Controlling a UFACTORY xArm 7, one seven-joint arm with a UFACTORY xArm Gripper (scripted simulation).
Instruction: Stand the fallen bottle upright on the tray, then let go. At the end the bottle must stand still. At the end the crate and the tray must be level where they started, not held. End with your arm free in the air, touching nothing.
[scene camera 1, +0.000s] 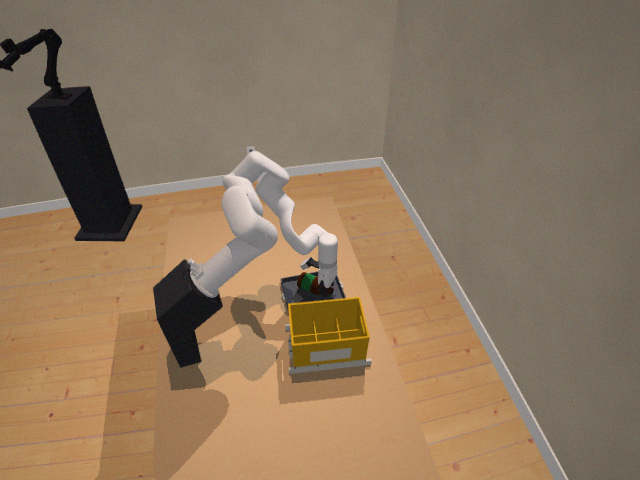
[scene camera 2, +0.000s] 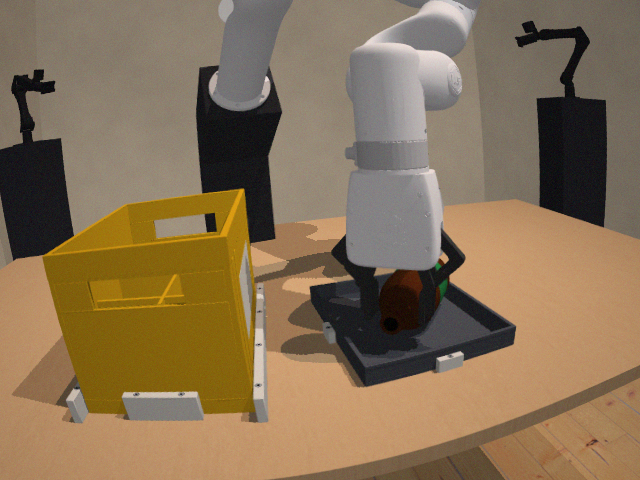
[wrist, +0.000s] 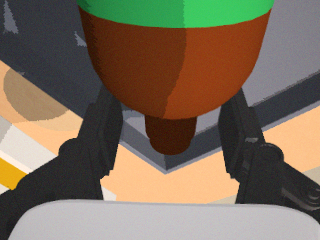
Observation:
In view: the gripper (scene camera 2: 398, 318), a bottle (scene camera 2: 399, 297), a tray (scene camera 2: 459, 317) and a yellow crate (scene camera 2: 200, 346).
The bottle shows as well in the wrist view (wrist: 172, 69). The tray shows as well in the wrist view (wrist: 50, 50). The yellow crate is seen too in scene camera 1 (scene camera 1: 319, 342).

